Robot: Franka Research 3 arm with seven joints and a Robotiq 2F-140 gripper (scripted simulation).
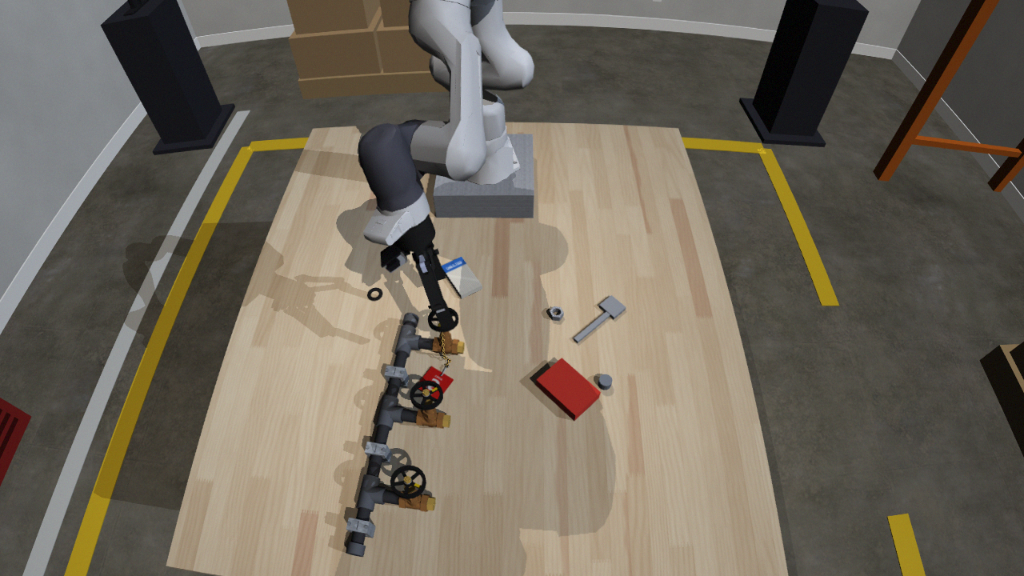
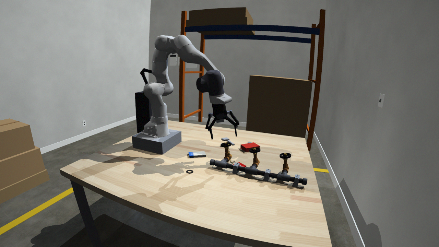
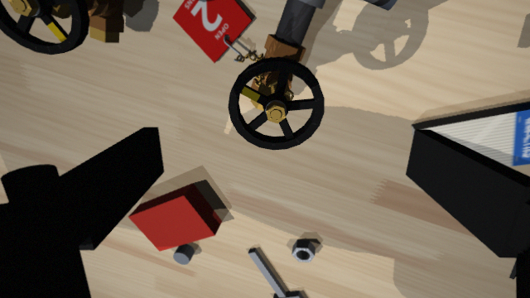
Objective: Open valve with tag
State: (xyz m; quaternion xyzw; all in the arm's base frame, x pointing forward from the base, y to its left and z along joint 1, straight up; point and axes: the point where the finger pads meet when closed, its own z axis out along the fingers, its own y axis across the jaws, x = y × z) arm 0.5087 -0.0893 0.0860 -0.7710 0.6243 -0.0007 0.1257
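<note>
The red tag lies 17 cm below my hand, 10 cm ahead of it and 3 cm to the right of it. The rest, counted from my hand: blue-and-white box: 18 cm behind, 17 cm below, 2 cm to the left; nut: 25 cm to the left, 17 cm below, 6 cm behind; black washer: 20 cm to the right, 17 cm below, 14 cm behind.
</note>
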